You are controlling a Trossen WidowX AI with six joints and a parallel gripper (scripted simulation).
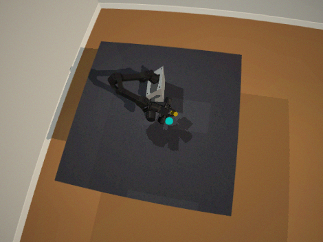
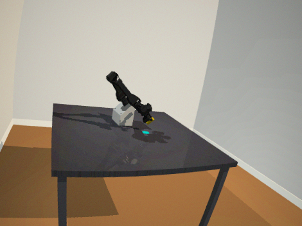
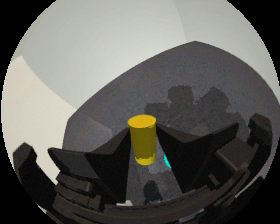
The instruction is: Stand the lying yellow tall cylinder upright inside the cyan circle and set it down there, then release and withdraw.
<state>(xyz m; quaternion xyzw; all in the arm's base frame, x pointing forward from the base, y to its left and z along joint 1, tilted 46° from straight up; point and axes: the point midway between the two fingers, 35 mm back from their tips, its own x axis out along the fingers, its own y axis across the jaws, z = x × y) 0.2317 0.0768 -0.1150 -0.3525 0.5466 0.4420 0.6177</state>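
The cyan circle lies 20 mm ahead of my gripper tip, 40 mm to the right of it and 110 mm below it. From my gripper tip the other things lie so: yellow cylinder: 10 mm behind, 10 mm to the right, 20 mm below.
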